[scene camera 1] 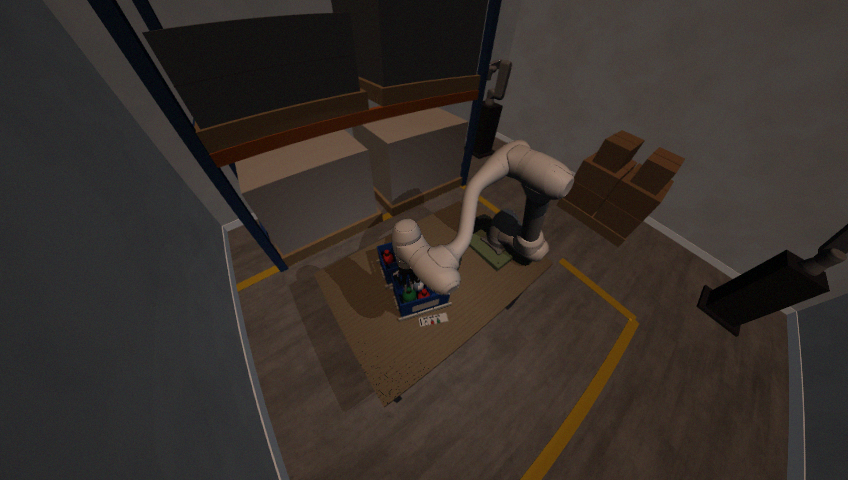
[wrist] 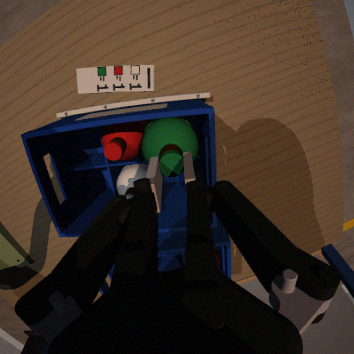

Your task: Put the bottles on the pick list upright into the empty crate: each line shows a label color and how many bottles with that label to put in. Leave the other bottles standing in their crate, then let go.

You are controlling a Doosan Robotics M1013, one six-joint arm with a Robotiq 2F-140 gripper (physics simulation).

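Frame: origin at the arm's base, x ahead, y left, z up, level; centimetres.
Where they show: gripper, fingertip midpoint: (scene camera 1: 408, 288) (wrist: 172, 166); arm's base, origin of the base link: (scene camera 1: 498, 241).
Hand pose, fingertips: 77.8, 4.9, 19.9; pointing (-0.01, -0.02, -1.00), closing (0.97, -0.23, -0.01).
Observation:
Each offset is from my fingertips to the top centre of the thing, as dx, dy, dz. "spot": to the spot under its first point. Level surfaces: height alone.
My gripper (wrist: 172, 166) is shut on the cap of a green bottle {-0.2, +0.5, +0.8} (scene camera 1: 409, 295) (wrist: 170, 137), which is upright in a corner compartment of the near blue crate {spot: +3.8, +3.8, -13.3} (scene camera 1: 406, 309) (wrist: 213, 150). A red bottle {-8.2, +2.4, -7.7} (scene camera 1: 423, 293) (wrist: 122, 145) stands beside it, and a white bottle {-9.9, -6.2, -7.7} (scene camera 1: 418, 286) (wrist: 131, 177) stands in that crate, partly hidden by a finger. The other blue crate {-12.4, -24.7, -6.4} (scene camera 1: 389, 273) adjoins behind; a red bottle {-4.7, -31.1, -7.7} (scene camera 1: 387, 256) (wrist: 217, 259) shows in it, and the arm hides much of the rest. The pick list {-7.5, +13.2, -23.8} (scene camera 1: 433, 320) (wrist: 115, 79) shows green, red and white squares; its counts are hard to read.
The crates stand on a wooden table {dz -24.0} (scene camera 1: 380, 356) (wrist: 270, 75). The arm's green base plate (scene camera 1: 490, 251) (wrist: 10, 247) is at the table's far right in the scene view. A storage rack (scene camera 1: 339, 126) stands behind the table, and stacked cartons (scene camera 1: 618, 190) stand to the right.

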